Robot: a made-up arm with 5 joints. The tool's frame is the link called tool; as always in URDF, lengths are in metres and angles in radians. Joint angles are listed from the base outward. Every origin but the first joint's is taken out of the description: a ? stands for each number. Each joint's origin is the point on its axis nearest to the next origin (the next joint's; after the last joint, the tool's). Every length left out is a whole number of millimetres.
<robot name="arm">
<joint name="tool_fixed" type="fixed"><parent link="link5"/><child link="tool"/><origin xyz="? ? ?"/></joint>
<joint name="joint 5" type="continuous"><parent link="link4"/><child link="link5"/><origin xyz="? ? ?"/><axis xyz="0 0 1"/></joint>
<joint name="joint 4" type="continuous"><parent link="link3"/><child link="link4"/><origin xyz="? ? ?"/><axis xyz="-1 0 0"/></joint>
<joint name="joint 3" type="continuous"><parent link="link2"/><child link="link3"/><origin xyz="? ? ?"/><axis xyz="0 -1 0"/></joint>
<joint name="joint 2" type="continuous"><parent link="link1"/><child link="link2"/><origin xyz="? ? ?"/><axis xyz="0 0 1"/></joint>
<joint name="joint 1" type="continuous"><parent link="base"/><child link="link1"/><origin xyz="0 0.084 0.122"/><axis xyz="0 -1 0"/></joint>
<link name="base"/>
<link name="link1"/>
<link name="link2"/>
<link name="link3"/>
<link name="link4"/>
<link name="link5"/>
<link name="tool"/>
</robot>
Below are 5 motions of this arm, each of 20 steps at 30 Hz.
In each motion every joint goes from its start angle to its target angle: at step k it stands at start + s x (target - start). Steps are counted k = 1, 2, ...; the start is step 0. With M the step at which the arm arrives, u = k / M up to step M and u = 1 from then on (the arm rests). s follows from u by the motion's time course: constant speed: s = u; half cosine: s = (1 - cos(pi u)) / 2; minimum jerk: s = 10 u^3 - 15 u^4 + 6 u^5.
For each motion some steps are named. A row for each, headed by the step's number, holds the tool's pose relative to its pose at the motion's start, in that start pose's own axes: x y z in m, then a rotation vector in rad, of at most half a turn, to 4 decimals.
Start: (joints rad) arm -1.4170 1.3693 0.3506 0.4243 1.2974
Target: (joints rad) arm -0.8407 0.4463 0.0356 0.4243 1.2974
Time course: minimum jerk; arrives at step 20
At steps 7, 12, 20:
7: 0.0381 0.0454 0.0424 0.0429 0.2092 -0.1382
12: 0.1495 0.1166 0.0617 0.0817 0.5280 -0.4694
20: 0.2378 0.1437 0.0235 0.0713 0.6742 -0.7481

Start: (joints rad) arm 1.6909 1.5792 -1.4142 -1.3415 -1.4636
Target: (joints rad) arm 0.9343 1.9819 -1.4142 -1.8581 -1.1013
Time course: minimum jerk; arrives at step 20
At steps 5, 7, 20:
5: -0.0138 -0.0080 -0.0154 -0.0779 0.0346 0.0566
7: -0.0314 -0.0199 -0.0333 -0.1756 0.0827 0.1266
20: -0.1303 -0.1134 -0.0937 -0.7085 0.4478 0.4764

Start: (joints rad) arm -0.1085 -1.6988 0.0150 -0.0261 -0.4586
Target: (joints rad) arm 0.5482 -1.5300 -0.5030 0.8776 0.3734
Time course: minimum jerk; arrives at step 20
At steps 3, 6, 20:
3: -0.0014 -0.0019 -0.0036 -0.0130 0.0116 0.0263
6: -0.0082 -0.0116 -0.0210 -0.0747 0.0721 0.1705
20: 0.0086 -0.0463 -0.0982 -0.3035 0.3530 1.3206

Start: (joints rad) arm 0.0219 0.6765 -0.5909 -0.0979 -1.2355
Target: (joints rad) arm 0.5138 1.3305 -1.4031 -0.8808 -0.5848
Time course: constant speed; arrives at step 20
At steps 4, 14, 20:
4: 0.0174 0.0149 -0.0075 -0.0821 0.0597 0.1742
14: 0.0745 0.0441 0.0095 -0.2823 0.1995 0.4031
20: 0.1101 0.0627 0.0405 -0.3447 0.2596 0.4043

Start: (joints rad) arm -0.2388 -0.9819 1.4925 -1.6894 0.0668
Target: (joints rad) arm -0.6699 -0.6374 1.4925 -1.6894 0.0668
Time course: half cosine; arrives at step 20
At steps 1, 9, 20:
1: 0.0009 0.0003 0.0011 0.0021 0.0020 -0.0017
9: 0.0689 0.0161 0.0694 0.1423 0.1310 -0.1293
20: 0.1860 0.0110 0.1440 0.3330 0.2799 -0.3368

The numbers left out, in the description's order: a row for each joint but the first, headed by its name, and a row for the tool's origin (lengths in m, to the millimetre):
tool: -0.078 0.094 0
joint 5: 0 -0.087 -0.062
joint 4: 0.048 0 0.103
joint 3: -0.221 -0.096 0
joint 2: -0.111 0 -0.16

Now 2 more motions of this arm.
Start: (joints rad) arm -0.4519 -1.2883 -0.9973 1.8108 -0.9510
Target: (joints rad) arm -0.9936 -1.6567 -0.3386 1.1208 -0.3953
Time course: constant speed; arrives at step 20
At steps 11, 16, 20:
11: -0.0850 -0.1273 0.0171 -0.0425 0.4837 0.0118
16: -0.1112 -0.1737 0.0468 -0.0283 0.6316 -0.0479
20: -0.1273 -0.2026 0.0762 -0.0079 0.7053 -0.1165

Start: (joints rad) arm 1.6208 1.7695 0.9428 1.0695 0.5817
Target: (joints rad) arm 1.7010 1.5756 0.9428 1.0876 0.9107
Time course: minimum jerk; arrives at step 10
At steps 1, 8, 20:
1: -0.0004 -0.0002 0.0006 -0.0013 0.0014 0.0027
8: -0.0325 -0.0176 0.0717 -0.1252 0.1742 0.2939
20: -0.0339 -0.0184 0.0765 -0.1314 0.1860 0.3115

